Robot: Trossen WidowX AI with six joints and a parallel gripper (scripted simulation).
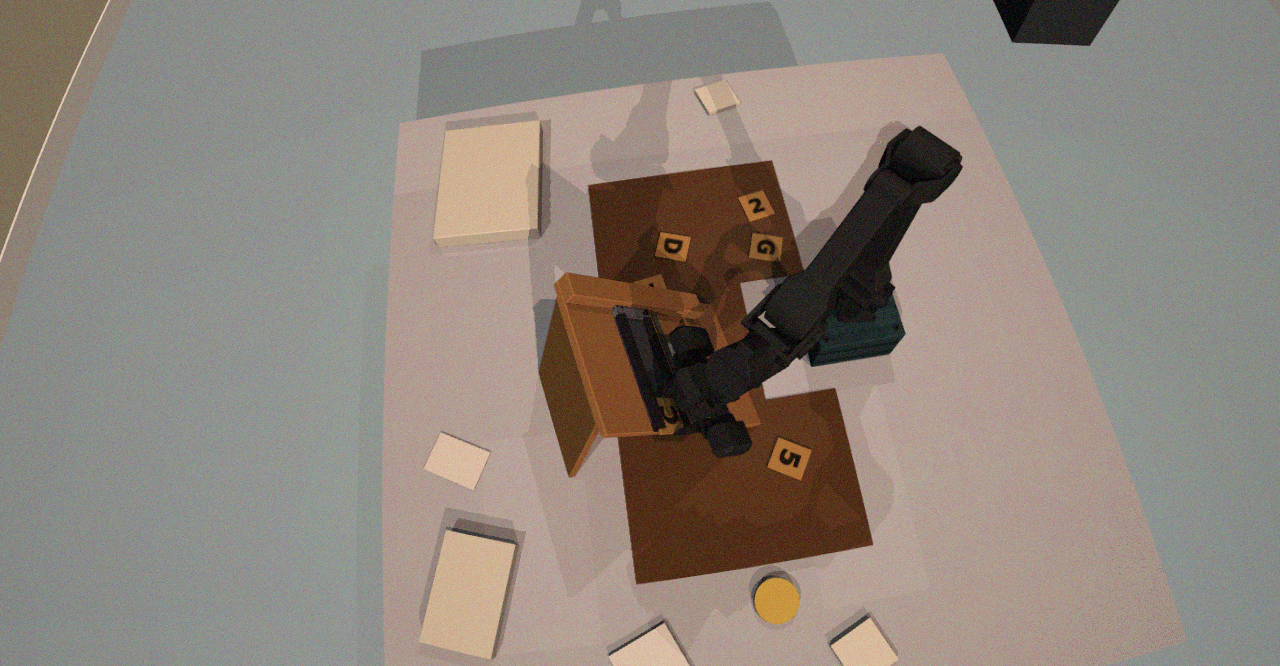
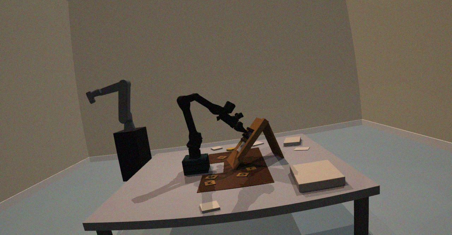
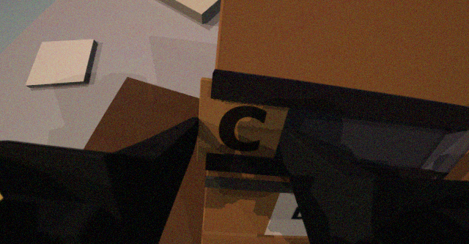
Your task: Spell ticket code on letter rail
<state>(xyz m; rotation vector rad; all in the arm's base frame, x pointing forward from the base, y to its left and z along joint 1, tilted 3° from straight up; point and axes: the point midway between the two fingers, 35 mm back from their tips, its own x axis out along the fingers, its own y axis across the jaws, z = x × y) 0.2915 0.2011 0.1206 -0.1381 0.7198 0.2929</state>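
Right now my gripper tip is 3 cm past the white ticket, 10 cm to the left of it and 7 cm above it. From my gripper tip the other things lie so: brown mat 12 cm behind, 18 cm to the right, 17 cm below; cream box 36 cm ahead, 55 cm to the right, 15 cm below.
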